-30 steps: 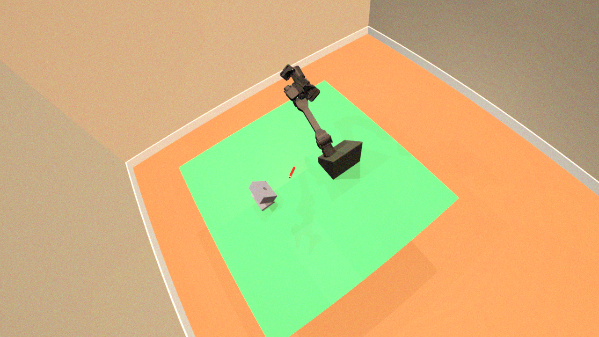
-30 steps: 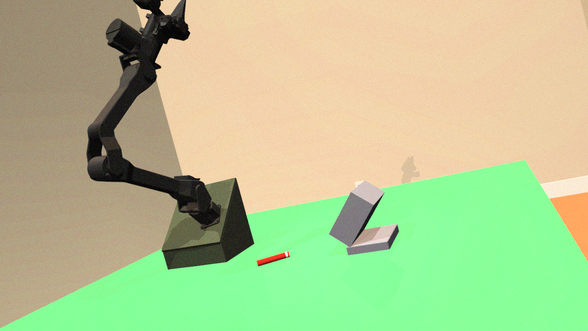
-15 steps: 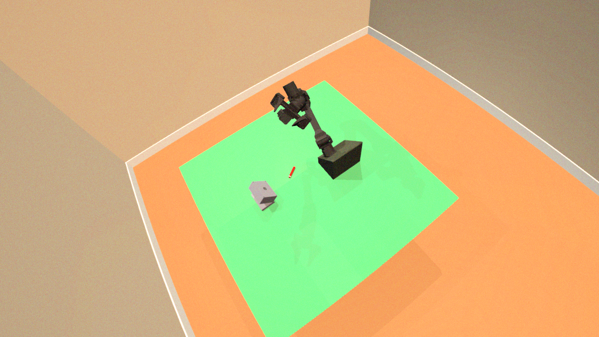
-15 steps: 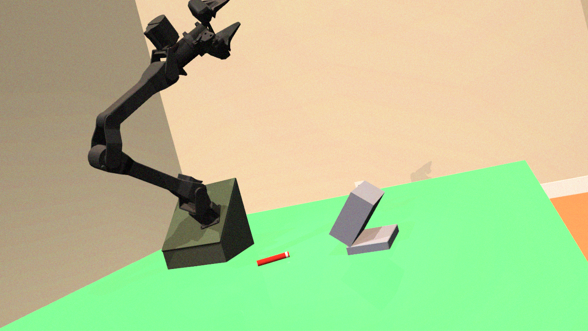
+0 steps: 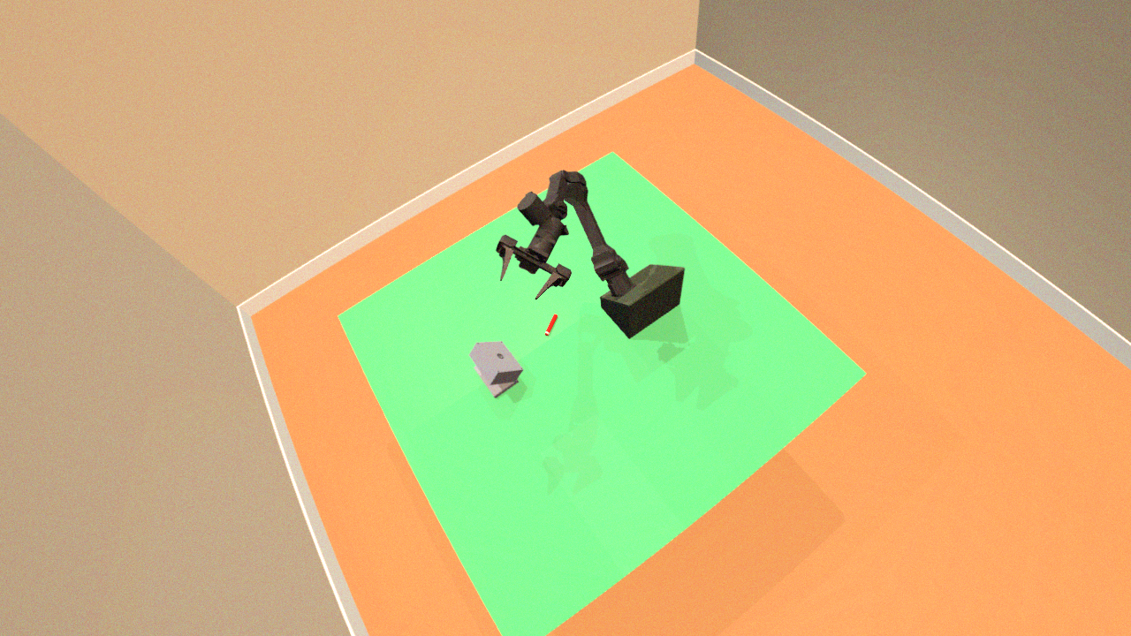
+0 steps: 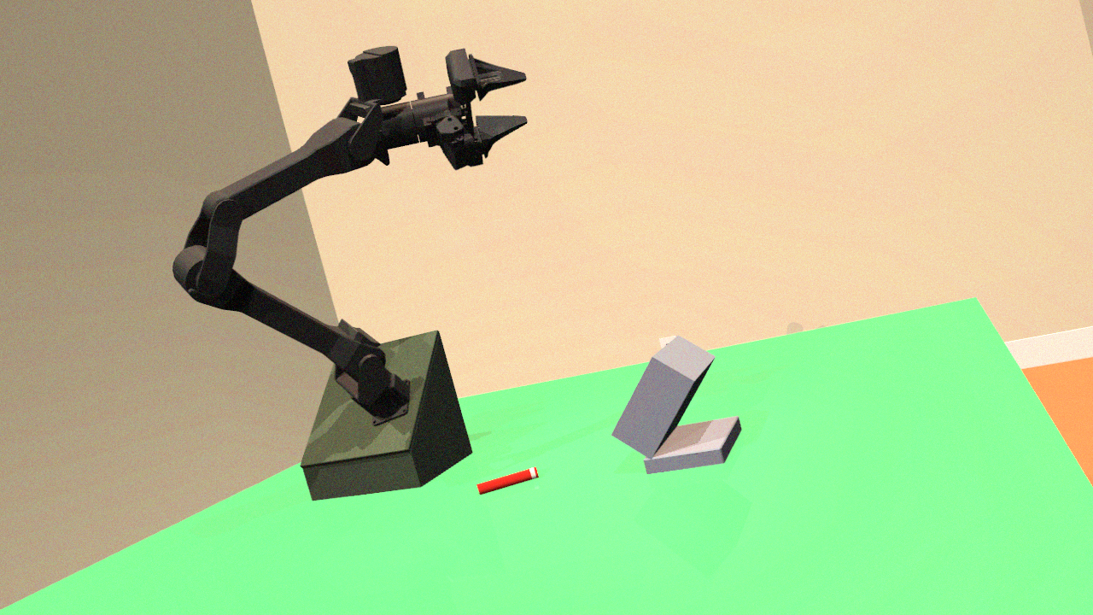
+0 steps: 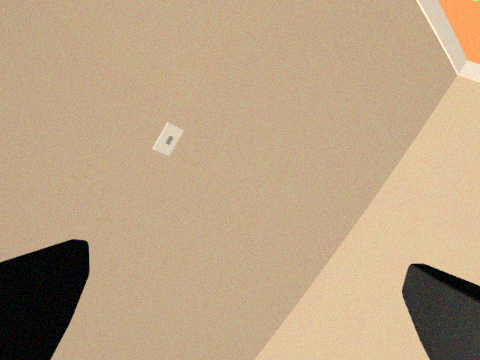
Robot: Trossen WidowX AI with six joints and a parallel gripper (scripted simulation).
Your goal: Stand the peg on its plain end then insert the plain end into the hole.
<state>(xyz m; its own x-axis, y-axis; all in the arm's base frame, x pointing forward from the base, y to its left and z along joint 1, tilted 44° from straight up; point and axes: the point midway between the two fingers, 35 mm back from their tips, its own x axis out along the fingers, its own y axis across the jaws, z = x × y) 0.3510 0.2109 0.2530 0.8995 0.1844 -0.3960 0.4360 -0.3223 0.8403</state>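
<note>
Now: gripper tip 49 cm above the red peg, 12 cm to the left of it and 11 cm past it. Also, from my gripper tip: grey sloped panel: 42 cm below, 12 cm to the right, 11 cm ahead; then flat grey foot: 49 cm below, 13 cm ahead, 12 cm to the right.
</note>
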